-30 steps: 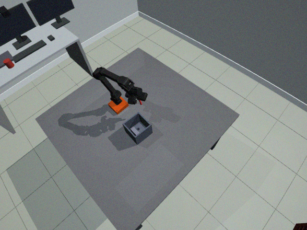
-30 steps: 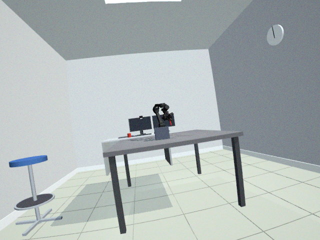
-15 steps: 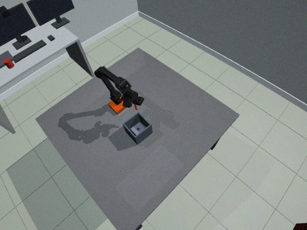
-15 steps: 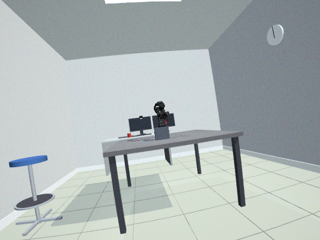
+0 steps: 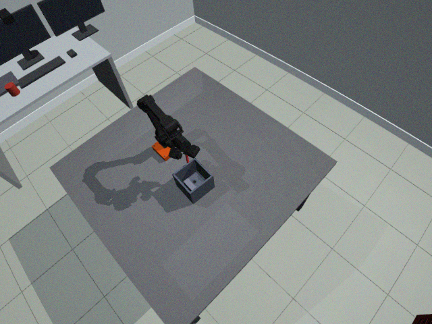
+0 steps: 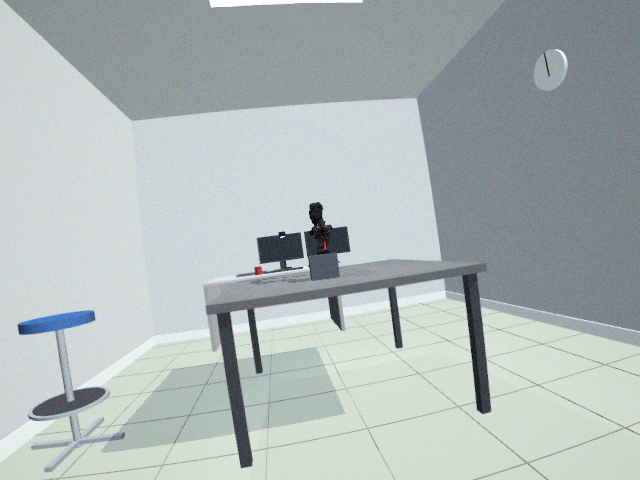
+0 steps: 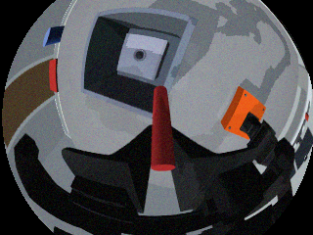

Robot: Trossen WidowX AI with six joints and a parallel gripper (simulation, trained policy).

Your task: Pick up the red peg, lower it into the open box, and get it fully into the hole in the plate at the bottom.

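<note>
Now: the pale plate 14 cm below my gripper tip, 8 cm ahead of it and 6 cm to the right of it. Round my gripper tip: red peg 2 cm to the right, 1 cm above.
</note>
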